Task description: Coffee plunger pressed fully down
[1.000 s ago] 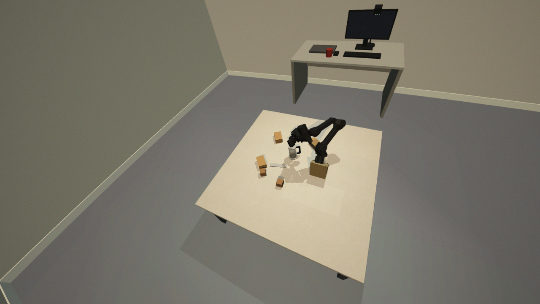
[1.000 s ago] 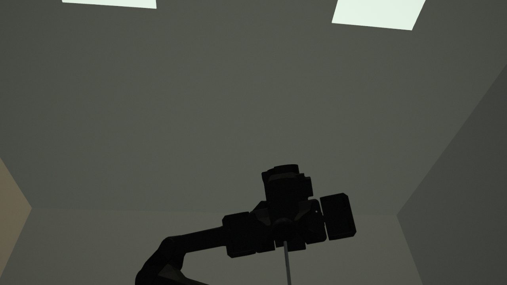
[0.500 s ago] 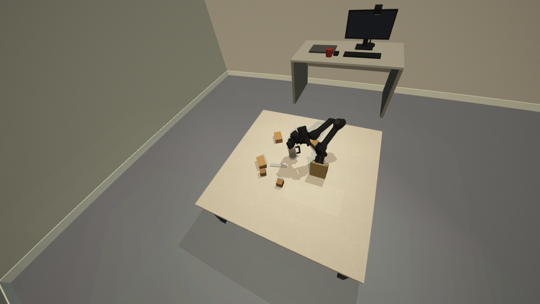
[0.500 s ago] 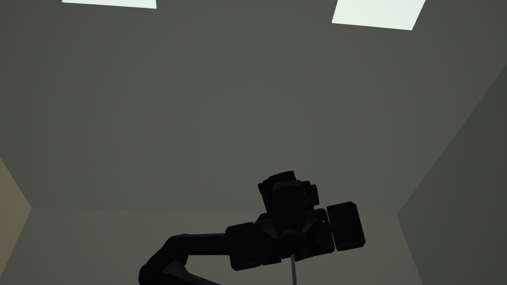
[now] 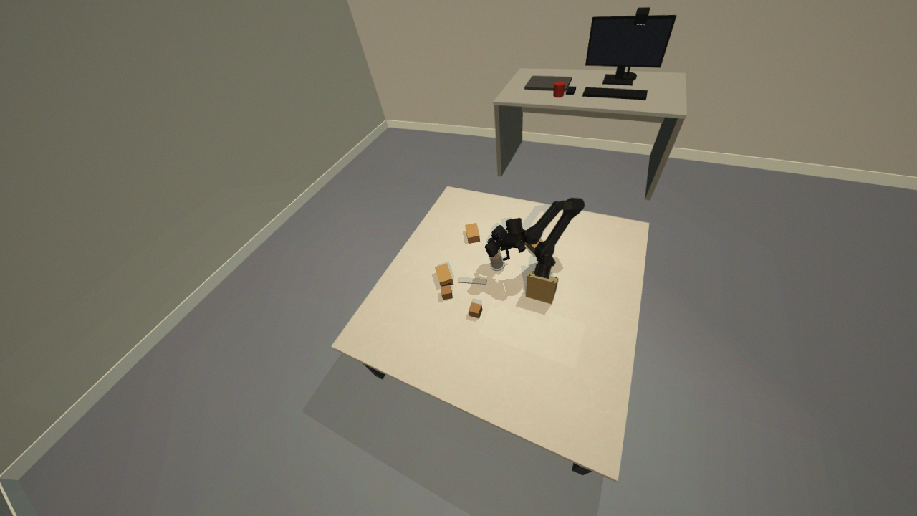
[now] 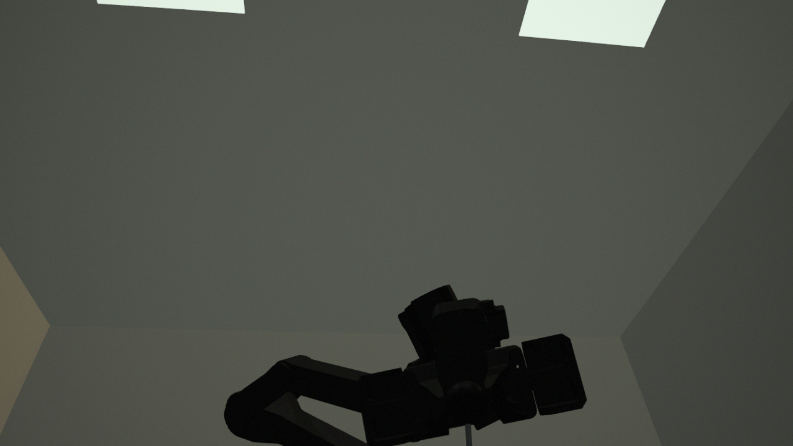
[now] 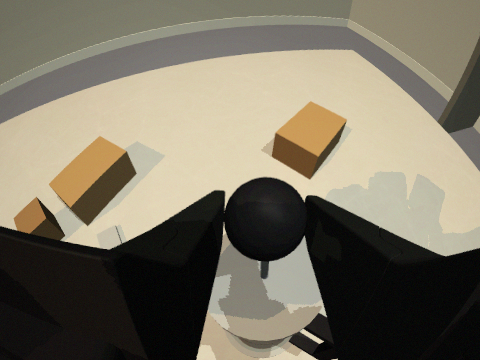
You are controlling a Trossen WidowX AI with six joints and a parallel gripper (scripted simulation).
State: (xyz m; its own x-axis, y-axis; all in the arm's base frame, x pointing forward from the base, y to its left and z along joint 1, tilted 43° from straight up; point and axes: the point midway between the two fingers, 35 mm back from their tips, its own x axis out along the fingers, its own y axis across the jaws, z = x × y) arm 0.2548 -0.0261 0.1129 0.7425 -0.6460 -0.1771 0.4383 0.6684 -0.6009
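Now: gripper tip 100 mm above the coffee press, 30 mm past it and 10 mm to the left of it. Also, from my gripper tip: flat grey strip (200 mm below, 130 mm to the left, 70 mm ahead).
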